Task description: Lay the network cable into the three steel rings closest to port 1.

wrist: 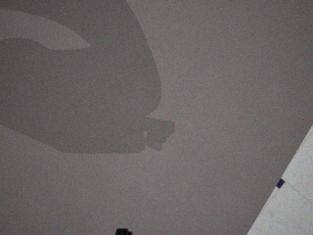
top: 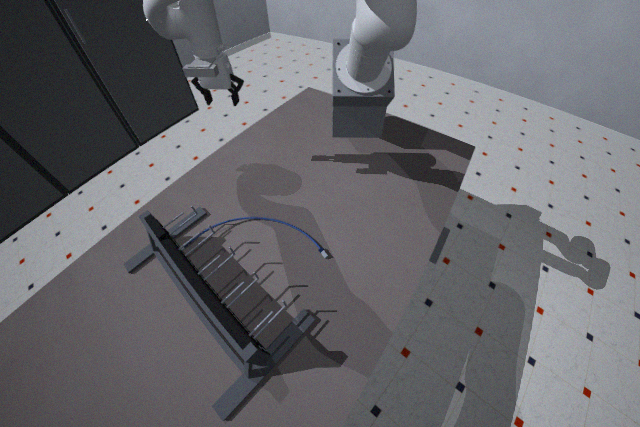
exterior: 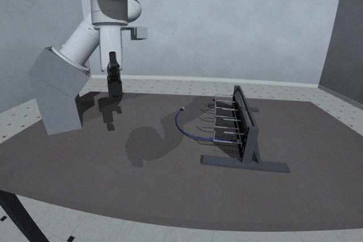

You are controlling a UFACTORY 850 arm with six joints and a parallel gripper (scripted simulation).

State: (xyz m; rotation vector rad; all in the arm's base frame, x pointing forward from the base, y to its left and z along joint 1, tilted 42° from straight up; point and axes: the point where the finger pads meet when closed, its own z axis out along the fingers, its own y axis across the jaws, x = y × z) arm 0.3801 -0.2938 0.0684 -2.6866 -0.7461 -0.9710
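The plug lies 50 cm to the left of my hand, 27 cm below it and 4 cm ahead of it. From my hand the other things lie so: dark patch panel: 37 cm to the left, 35 cm ahead, 20 cm below.
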